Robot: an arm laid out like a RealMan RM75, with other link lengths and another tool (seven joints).
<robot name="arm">
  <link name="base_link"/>
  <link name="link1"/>
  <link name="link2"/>
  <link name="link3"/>
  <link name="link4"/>
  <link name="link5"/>
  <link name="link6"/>
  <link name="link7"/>
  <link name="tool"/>
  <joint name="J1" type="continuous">
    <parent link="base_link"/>
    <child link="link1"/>
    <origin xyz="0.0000 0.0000 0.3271"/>
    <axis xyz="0 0 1"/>
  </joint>
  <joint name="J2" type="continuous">
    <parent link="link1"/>
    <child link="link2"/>
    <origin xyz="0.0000 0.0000 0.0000"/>
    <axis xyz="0 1 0"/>
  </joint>
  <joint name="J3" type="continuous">
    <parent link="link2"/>
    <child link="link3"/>
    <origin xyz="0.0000 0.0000 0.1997"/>
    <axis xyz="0 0 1"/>
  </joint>
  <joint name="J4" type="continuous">
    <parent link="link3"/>
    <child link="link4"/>
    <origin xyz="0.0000 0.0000 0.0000"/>
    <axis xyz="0 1 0"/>
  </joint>
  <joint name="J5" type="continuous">
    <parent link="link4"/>
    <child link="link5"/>
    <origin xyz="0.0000 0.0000 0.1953"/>
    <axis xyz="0 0 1"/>
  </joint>
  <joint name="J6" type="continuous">
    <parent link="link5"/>
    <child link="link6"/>
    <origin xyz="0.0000 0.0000 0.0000"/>
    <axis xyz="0 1 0"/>
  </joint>
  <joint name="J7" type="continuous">
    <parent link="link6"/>
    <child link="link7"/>
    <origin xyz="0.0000 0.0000 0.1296"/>
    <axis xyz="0 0 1"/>
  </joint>
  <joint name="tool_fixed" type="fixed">
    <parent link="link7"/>
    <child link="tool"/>
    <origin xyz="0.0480 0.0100 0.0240" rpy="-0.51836 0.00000 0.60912"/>
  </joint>
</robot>
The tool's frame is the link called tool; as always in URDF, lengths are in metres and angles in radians. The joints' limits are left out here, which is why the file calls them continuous.
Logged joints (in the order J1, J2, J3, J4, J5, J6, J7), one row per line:
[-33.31, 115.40, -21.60, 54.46, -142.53, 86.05, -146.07]
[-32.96, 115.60, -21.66, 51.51, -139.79, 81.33, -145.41]
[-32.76, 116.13, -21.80, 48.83, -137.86, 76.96, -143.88]
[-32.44, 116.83, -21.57, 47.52, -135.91, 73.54, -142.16]
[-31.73, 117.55, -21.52, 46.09, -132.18, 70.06, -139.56]
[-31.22, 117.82, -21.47, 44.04, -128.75, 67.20, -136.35]
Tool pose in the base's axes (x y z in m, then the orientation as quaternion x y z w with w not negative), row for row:
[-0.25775, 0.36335, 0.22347, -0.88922, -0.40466, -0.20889, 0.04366]
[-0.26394, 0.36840, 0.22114, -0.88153, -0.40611, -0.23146, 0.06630]
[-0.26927, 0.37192, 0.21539, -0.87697, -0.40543, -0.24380, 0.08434]
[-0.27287, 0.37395, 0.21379, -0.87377, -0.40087, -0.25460, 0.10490]
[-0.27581, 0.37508, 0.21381, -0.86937, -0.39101, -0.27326, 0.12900]
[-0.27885, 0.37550, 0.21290, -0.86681, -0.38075, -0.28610, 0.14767]
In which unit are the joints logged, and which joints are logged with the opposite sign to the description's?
The joints are logged in degrees. Opposite sign: J2, J3, J5.
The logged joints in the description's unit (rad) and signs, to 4 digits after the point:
[-0.5814, -2.0141, 0.3770, 0.9505, 2.4876, 1.5019, -2.5494]
[-0.5753, -2.0176, 0.3780, 0.8990, 2.4398, 1.4195, -2.5379]
[-0.5718, -2.0269, 0.3805, 0.8522, 2.4061, 1.3432, -2.5112]
[-0.5662, -2.0391, 0.3765, 0.8294, 2.3721, 1.2835, -2.4812]
[-0.5538, -2.0516, 0.3756, 0.8044, 2.3070, 1.2228, -2.4358]
[-0.5449, -2.0563, 0.3747, 0.7686, 2.2471, 1.1729, -2.3798]

